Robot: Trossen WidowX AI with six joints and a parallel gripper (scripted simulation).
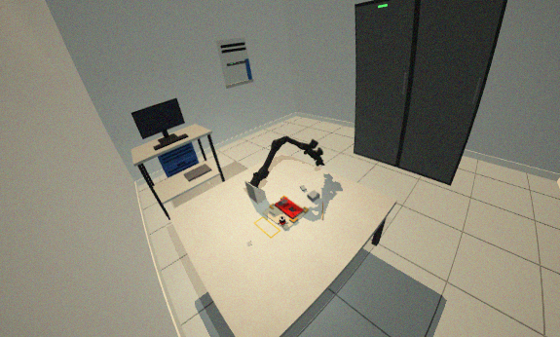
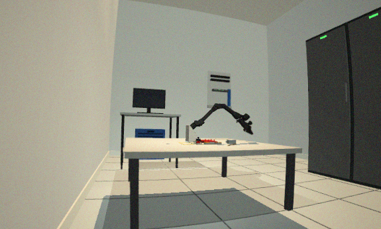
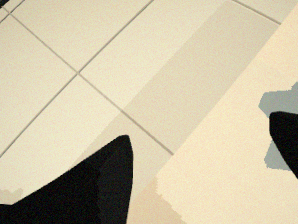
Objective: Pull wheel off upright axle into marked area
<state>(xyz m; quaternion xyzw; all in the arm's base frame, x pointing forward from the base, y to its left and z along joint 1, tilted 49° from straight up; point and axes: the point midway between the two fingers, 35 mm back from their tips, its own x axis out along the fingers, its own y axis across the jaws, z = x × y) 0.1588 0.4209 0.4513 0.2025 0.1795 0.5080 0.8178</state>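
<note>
Now: gripper tip 19 cm short of the wheel, 67 cm to the left of it and 4 cm above it. Also, from my gripper tip: grey block (17 cm ahead, 34 cm to the right, 6 cm below); orange stick (31 cm ahead, 41 cm to the right, 8 cm below).
</note>
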